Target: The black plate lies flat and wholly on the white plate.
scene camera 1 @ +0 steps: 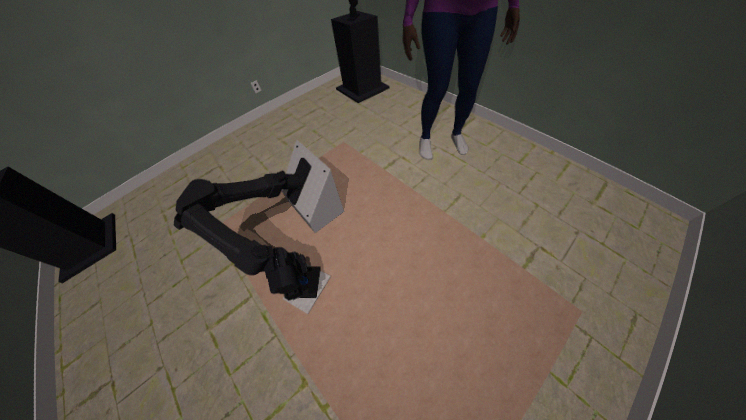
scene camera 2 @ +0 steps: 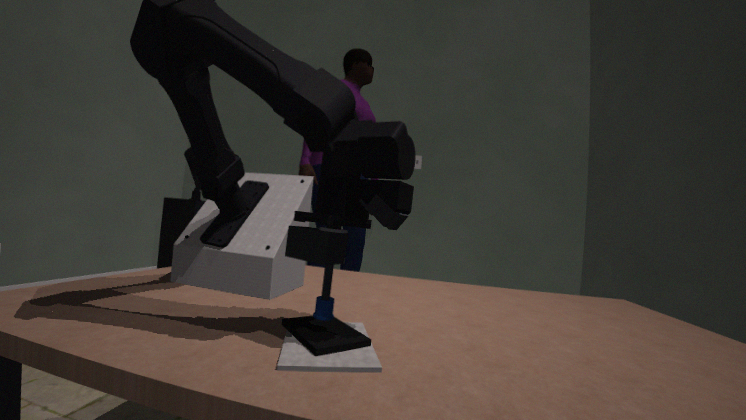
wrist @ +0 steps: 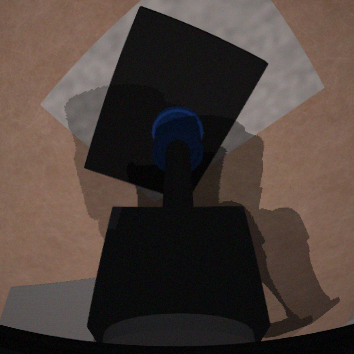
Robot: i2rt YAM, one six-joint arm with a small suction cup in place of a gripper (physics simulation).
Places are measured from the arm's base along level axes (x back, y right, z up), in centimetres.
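Where they show: end effector, tool point: (scene camera 1: 304,281) (scene camera 2: 323,317) (wrist: 177,129); arm's base, origin of the base link: (scene camera 1: 299,181) (scene camera 2: 237,212).
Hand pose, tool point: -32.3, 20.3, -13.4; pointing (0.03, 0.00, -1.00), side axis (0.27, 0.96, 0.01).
Observation:
Things, the pixels of their centre, and the offset from my tool point, as dx, dy, dz. Level surfaces: height alone.
- black plate, body centre: (wrist: 166,114) (scene camera 2: 323,331) (scene camera 1: 307,281) +0.0, -0.7, -2.4
- white plate, body centre: (wrist: 181,86) (scene camera 2: 328,342) (scene camera 1: 307,287) -1.3, +0.7, -3.1
- pink mat, its level: dz -3.4
The black plate (scene camera 1: 314,282) (scene camera 2: 330,337) (wrist: 182,70) lies flat on the white plate (scene camera 1: 306,304) (scene camera 2: 350,362) (wrist: 291,81), turned at an angle to it. One corner of the black plate sticks out past the white plate's edge, as the wrist view shows at lower left. My gripper, a blue suction cup (scene camera 1: 305,281) (scene camera 2: 323,309) (wrist: 178,128), stands upright with its tip on the black plate near that end. The suction is off, so it holds nothing.
Both plates lie on a pink mat (scene camera 1: 434,271) (scene camera 2: 475,333) near its left edge. The arm's grey wedge-shaped base (scene camera 1: 323,196) (scene camera 2: 246,258) stands behind them. A person (scene camera 1: 450,62) (scene camera 2: 359,104) and a black pedestal (scene camera 1: 359,54) stand by the far wall.

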